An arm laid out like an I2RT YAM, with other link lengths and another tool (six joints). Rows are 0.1 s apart.
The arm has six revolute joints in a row. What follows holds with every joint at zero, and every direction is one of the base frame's. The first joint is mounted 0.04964 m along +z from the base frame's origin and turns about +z. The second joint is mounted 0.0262 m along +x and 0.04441 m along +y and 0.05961 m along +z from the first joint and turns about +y. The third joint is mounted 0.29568 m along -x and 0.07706 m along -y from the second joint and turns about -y. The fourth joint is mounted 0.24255 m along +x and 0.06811 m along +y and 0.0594 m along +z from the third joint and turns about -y. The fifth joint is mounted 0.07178 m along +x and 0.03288 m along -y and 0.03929 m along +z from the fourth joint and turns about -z. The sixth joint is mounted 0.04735 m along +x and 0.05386 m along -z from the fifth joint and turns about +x. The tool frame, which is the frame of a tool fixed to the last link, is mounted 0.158 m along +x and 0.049 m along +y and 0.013 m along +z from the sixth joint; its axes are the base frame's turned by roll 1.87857, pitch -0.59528 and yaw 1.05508 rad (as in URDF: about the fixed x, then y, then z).
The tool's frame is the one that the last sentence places.
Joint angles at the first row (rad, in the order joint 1, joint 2, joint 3, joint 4, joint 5, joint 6):
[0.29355 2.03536 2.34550 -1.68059 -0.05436 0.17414]
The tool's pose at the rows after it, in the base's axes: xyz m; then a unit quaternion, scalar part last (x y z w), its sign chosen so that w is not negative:
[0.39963, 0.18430, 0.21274, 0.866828, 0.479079, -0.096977, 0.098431]
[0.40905, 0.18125, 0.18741, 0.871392, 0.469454, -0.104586, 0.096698]
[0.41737, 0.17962, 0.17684, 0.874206, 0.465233, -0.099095, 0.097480]
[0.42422, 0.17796, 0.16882, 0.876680, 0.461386, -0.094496, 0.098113]
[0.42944, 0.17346, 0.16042, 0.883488, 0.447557, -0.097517, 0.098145]
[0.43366, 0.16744, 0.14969, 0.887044, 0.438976, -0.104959, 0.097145]
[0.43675, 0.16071, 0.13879, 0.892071, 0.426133, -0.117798, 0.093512]
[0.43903, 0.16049, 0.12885, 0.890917, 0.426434, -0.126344, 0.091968]
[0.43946, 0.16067, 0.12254, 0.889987, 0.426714, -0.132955, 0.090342]
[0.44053, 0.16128, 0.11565, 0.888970, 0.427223, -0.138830, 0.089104]
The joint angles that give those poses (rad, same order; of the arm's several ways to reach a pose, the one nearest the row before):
[0.30195 2.03535 2.24708 -1.61536 -0.04330 0.18865]
[0.29125 2.03538 2.14031 -1.52115 -0.03987 0.20046]
[0.28250 2.03536 2.09299 -1.46164 -0.03986 0.20048]
[0.27484 2.03727 2.06016 -1.41661 -0.03987 0.20084]
[0.26683 2.04031 2.03152 -1.38645 -0.03224 0.22296]
[0.25388 2.05214 2.00940 -1.36509 -0.02842 0.22946]
[0.24051 2.07045 1.99873 -1.35901 -0.02499 0.24624]
[0.23899 2.09372 1.99873 -1.35328 -0.02460 0.24510]
[0.23900 2.10821 1.99870 -1.35250 -0.02499 0.24549]
[0.23975 2.12426 1.99875 -1.34871 -0.02499 0.24585]

